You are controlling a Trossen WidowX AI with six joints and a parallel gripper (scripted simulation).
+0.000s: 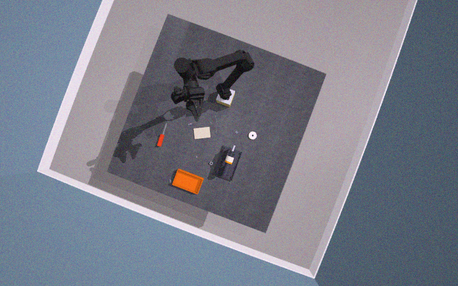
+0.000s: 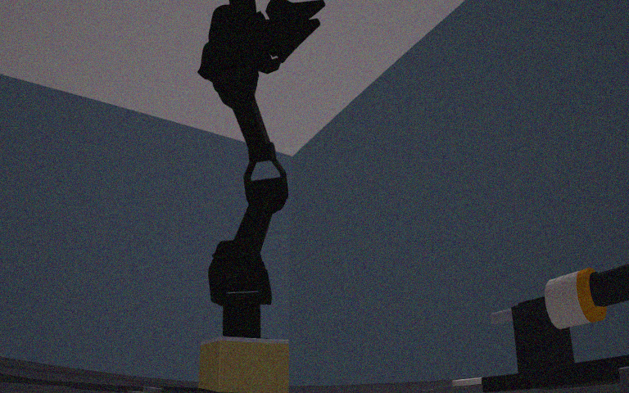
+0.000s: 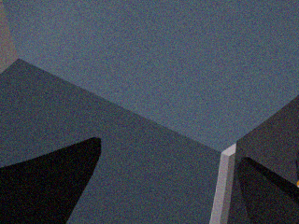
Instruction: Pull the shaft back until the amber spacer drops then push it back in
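Now: gripper tip 17 cm short of the pale grey shaft, 18 cm to the right of it and 44 cm above it. Round my gripper tip: dark support block (22 cm ahead, 18 cm to the left, 47 cm below); then cream card (4 cm ahead, 6 cm to the right, 52 cm below); then amber spacer (20 cm ahead, 18 cm to the left, 44 cm below).
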